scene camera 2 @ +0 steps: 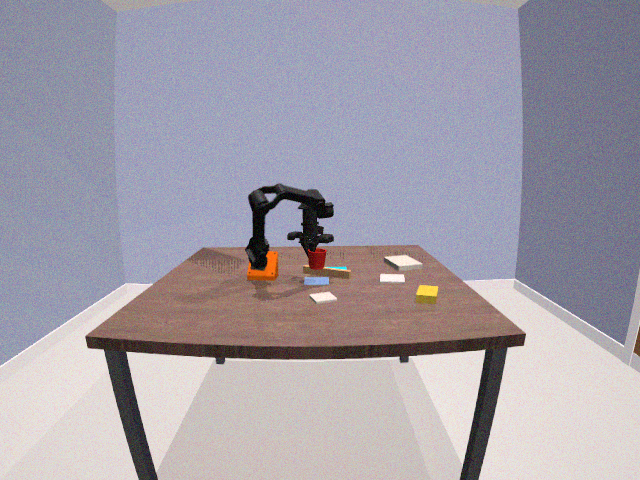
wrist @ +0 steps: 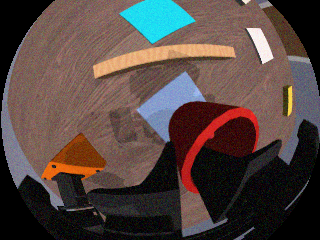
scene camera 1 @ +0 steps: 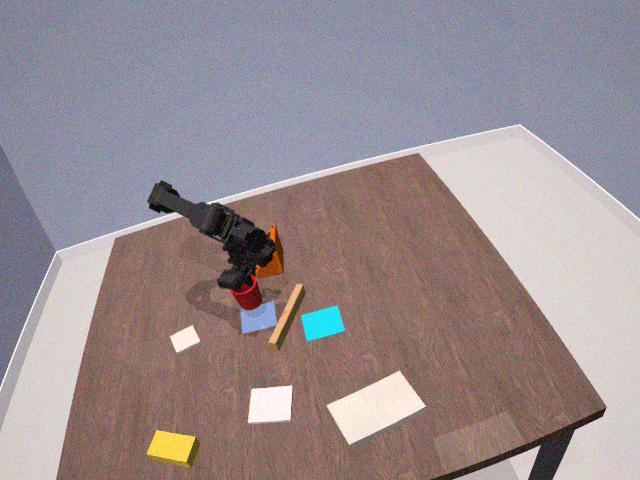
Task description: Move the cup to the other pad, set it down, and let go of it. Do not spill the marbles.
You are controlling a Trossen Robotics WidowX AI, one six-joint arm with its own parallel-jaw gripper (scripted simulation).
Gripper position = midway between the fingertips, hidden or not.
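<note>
Scene camera 1 gives me my gripper (scene camera 1: 252, 286) along with a cream slab (scene camera 1: 369, 413). In scene camera 2 I see my gripper (scene camera 2: 310, 258). The wrist view shows me a red cup (wrist: 236, 131), and there too is my gripper (wrist: 176, 144).
</note>
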